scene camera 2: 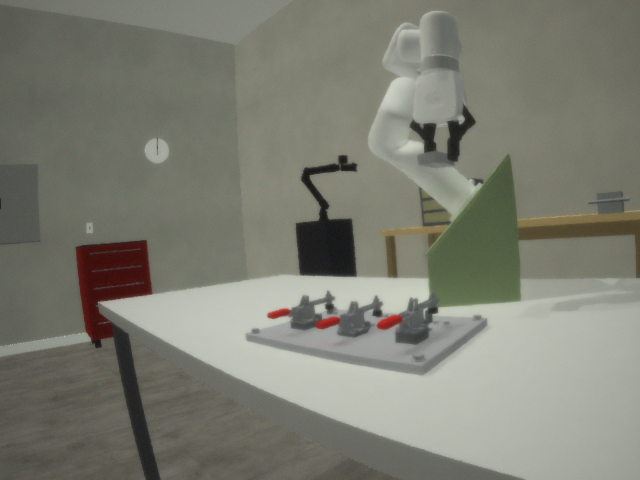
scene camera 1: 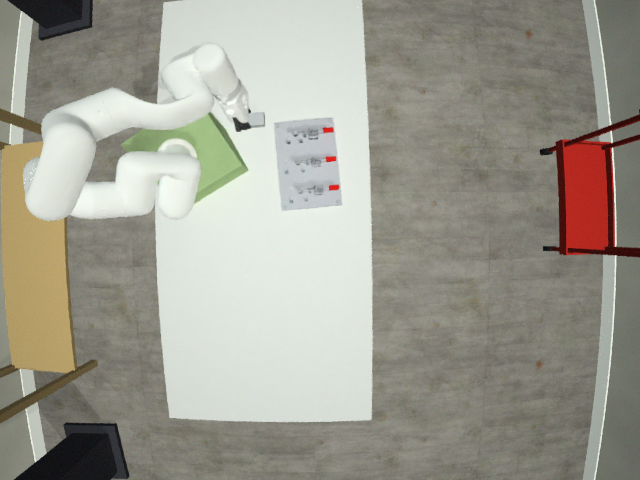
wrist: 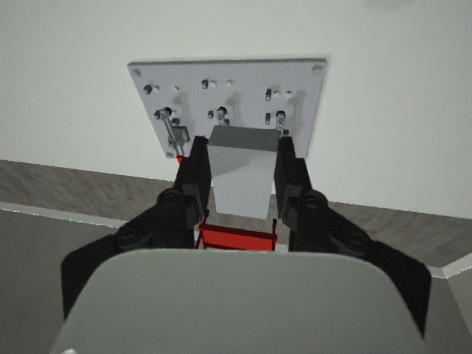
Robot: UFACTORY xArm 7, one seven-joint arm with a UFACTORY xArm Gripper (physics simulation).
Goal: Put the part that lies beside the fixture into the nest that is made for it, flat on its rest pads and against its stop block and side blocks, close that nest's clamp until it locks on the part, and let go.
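Frame: origin at the arm's base, x back, y right, z up, level; metres.
Seen in the pictures: gripper, between the fingertips: (scene camera 2: 441, 161) (scene camera 1: 246, 120) (wrist: 242, 154); arm's base, origin of its link: (scene camera 2: 467, 203).
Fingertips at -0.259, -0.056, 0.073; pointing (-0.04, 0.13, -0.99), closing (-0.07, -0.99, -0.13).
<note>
Pixels of each thing's middle, then the offset from my fingertips to it, as dx, dy, dz. Level surfaces: height alone.
- grey block-shaped part, middle of its body: (wrist: 243, 177) (scene camera 2: 436, 160) (scene camera 1: 253, 120) -0.021, +0.001, +0.000
- fixture plate, middle of its body: (scene camera 2: 365, 333) (wrist: 227, 120) (scene camera 1: 308, 163) -0.168, +0.087, -0.287
- white table, height of its surface: dz -0.295
My gripper (scene camera 1: 249, 121) (scene camera 2: 439, 149) (wrist: 242, 154) is shut on the grey block-shaped part (scene camera 1: 256, 119) (scene camera 2: 435, 158) (wrist: 242, 172) and holds it high above the table. In scene camera 1 the part shows to the left of the fixture plate's upper end. The fixture plate (scene camera 1: 310, 202) (scene camera 2: 361, 347) (wrist: 250, 70) lies on the table with three toggle clamps (scene camera 1: 313, 133) (scene camera 2: 353, 319) (wrist: 177, 134), each with a red handle and its arm reaching over small pads and blocks. In the wrist view the part and fingers hide some of the clamps and handles.
A green wedge-shaped stand (scene camera 1: 222, 160) (scene camera 2: 480, 258) stands on the white table (scene camera 1: 268, 310) (scene camera 2: 542, 392) beside the fixture plate, under the arm. A red cart (scene camera 1: 562, 201) (wrist: 237, 237) stands on the floor away from the table. A wooden bench (scene camera 1: 36, 284) (scene camera 2: 568, 227) stands behind the arm.
</note>
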